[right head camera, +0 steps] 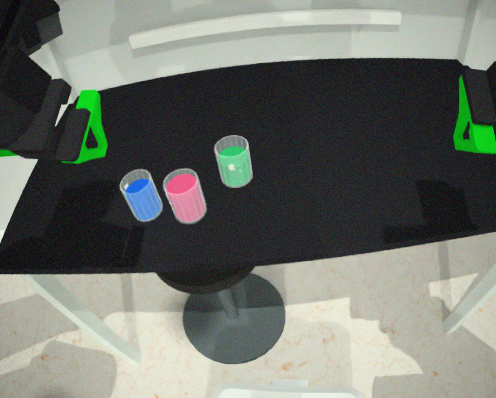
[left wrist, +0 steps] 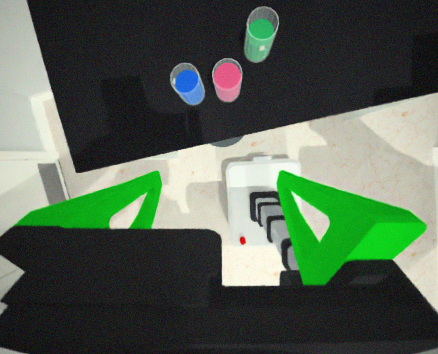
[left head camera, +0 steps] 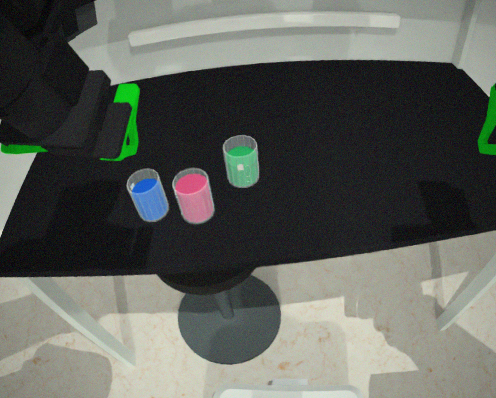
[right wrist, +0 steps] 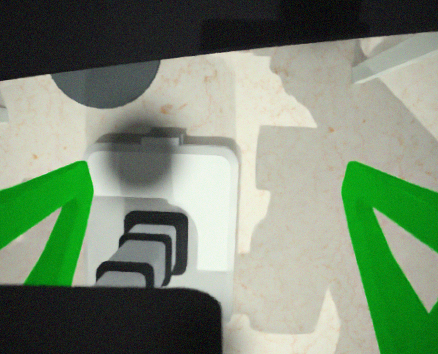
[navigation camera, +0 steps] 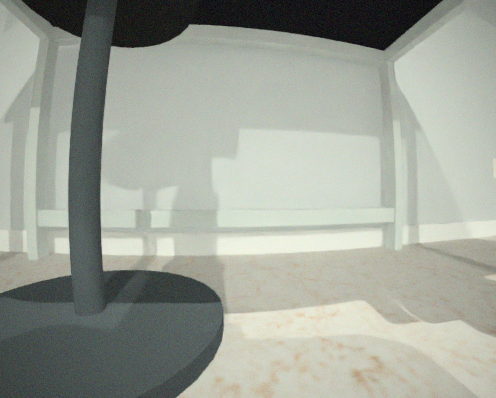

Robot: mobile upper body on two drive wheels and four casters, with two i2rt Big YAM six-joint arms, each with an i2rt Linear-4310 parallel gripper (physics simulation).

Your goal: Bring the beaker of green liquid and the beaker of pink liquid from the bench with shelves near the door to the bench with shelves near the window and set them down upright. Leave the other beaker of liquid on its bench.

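The beaker of green liquid [left head camera: 242, 170] [right head camera: 235, 170] [left wrist: 259, 44] stands upright on the black bench top [left head camera: 350, 150] [right head camera: 350, 150] [left wrist: 125, 30] [right wrist: 100, 30]. The beaker of pink liquid [left head camera: 196, 202] [right head camera: 187, 202] [left wrist: 227, 82] stands upright to its left, nearer the front edge. The beaker of blue liquid [left head camera: 151, 202] [right head camera: 144, 202] [left wrist: 190, 86] stands left of the pink one, with a small gap. My left gripper [left wrist: 219, 177] is open and empty, left of the beakers in the head views. My right gripper [right wrist: 217, 175] is open and empty, far to their right. The other bench is not identifiable.
A stool's round base [left head camera: 230, 335] [right head camera: 234, 335] [right wrist: 105, 87] [navigation camera: 160, 345] stands under the bench front. A white bar [left head camera: 265, 25] [right head camera: 265, 23] runs behind the bench top. Bench legs [left head camera: 85, 320] [right head camera: 90, 320] slant below. My white base [left wrist: 250, 175] [right wrist: 215, 210] is near the stool.
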